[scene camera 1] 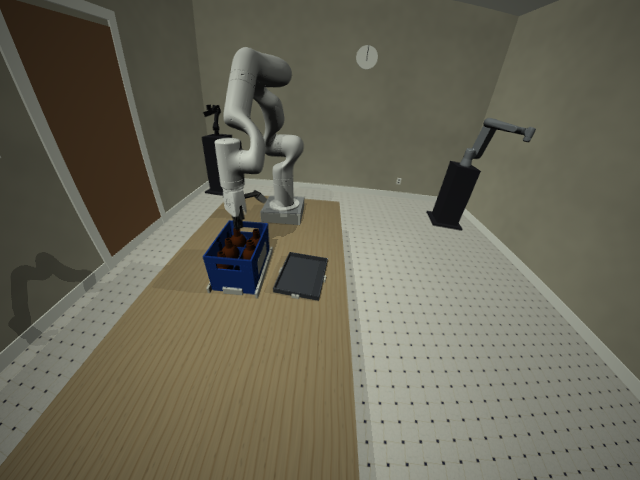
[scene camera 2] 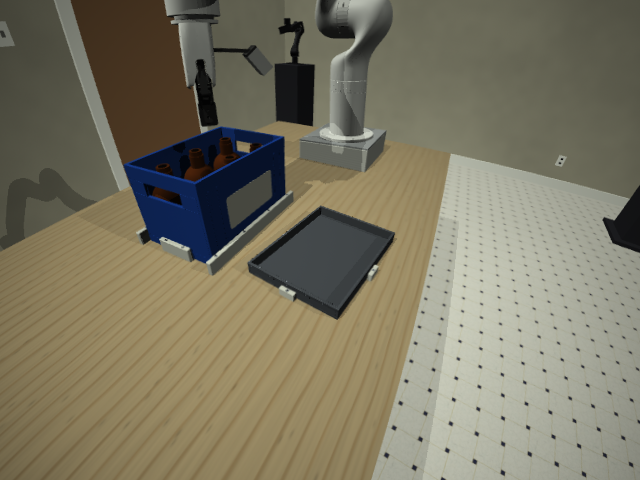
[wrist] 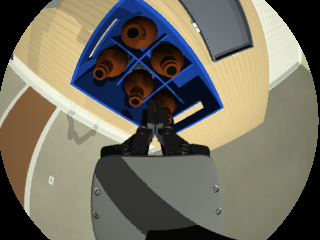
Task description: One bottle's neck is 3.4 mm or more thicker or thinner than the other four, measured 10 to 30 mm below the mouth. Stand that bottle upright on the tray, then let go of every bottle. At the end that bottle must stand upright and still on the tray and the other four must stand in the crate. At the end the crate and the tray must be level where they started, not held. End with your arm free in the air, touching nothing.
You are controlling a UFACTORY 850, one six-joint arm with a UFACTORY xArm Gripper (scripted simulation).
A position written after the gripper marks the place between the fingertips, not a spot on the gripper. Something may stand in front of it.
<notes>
In view: the gripper (scene camera 2: 209, 124), a dark grey tray (scene camera 2: 325, 258), a blue crate (scene camera 2: 215, 209), a brown bottle (wrist: 166, 59) and a brown bottle (wrist: 112, 61).
The dark grey tray is seen too in scene camera 1 (scene camera 1: 304, 273). The blue crate also shows in scene camera 1 (scene camera 1: 247, 279). The gripper also shows in the wrist view (wrist: 154, 107).
</notes>
